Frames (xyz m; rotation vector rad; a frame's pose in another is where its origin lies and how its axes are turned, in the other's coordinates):
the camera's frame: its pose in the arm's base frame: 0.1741 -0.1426 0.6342 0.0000 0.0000 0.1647
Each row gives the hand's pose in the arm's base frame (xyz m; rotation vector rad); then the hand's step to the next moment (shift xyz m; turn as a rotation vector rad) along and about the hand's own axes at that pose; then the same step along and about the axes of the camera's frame.
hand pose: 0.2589 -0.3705 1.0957 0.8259 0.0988 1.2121
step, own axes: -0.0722 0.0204 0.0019 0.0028 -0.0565 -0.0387
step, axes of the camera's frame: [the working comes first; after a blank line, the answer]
step, axes of the arm's base frame: -0.0429 -0.0605 -0.0115 0.0268 0.0162 -0.0610

-0.0522 -0.0527 -0.0115 0.0291 0.0116 -0.0610
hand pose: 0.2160 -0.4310 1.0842 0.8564 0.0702 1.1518
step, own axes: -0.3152 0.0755 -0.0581 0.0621 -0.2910 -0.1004
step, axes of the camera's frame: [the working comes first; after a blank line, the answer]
step, axes of the arm's base frame: -0.2240 -0.2158 -0.1082 0.2048 0.0674 -0.2283

-0.2563 -0.1761 -0.1082 0.2131 0.0329 -0.2283
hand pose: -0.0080 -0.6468 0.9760 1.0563 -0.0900 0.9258
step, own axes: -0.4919 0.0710 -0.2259 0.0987 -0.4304 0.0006
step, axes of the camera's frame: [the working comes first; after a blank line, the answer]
step, axes of the arm's base frame: -0.4401 -0.1125 -0.3029 0.3594 -0.0118 -0.2562

-0.4525 -0.0388 -0.3029 0.3526 -0.0706 -0.2562
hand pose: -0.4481 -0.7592 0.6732 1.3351 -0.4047 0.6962
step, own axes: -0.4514 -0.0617 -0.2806 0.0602 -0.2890 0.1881
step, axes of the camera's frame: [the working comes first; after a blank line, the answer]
step, axes of the arm's base frame: -0.3245 0.1652 -0.3921 0.2591 -0.1916 -0.1367

-0.2930 0.2162 -0.3921 0.2242 -0.2315 -0.1367
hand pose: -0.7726 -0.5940 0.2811 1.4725 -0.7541 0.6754
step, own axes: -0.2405 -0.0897 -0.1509 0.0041 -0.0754 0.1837
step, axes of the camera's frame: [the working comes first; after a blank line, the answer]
step, axes of the arm's base frame: -0.0706 0.1633 -0.2387 0.0559 -0.1838 -0.0504

-0.0429 0.1727 -0.2387 0.0251 -0.1905 -0.0504
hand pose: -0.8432 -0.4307 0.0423 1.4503 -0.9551 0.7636
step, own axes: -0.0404 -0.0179 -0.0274 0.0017 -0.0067 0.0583
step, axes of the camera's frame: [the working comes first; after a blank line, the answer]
step, axes of the arm's base frame: -0.0004 0.0320 -0.0409 0.0026 -0.0581 -0.0078

0.0049 0.0317 -0.0409 -0.0070 -0.0578 -0.0078
